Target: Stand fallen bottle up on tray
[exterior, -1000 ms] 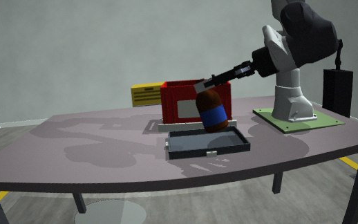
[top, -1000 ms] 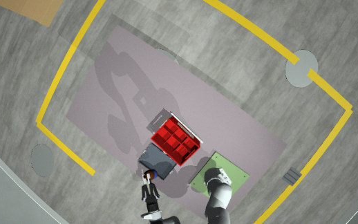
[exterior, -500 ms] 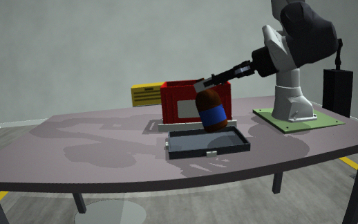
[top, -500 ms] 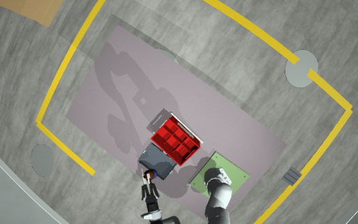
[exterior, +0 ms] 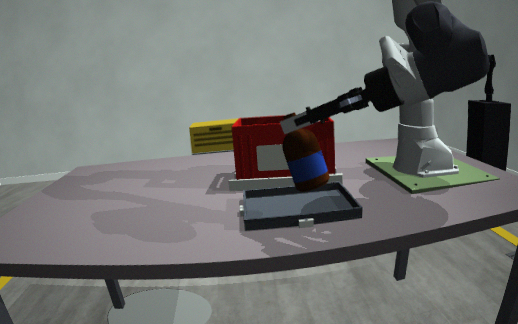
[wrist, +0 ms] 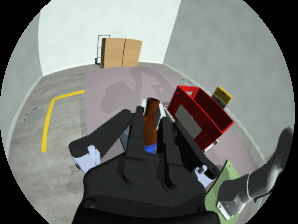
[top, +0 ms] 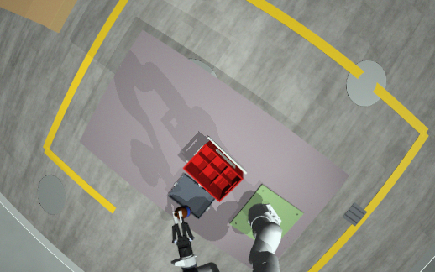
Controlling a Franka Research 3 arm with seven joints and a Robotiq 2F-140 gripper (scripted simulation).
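Now: hand 60 mm above the glass bottle. From my hand the other things lie so: tray: 10 mm ahead, 60 mm to the right, 200 mm below; then red crate: 40 mm ahead, 310 mm to the right, 130 mm below.
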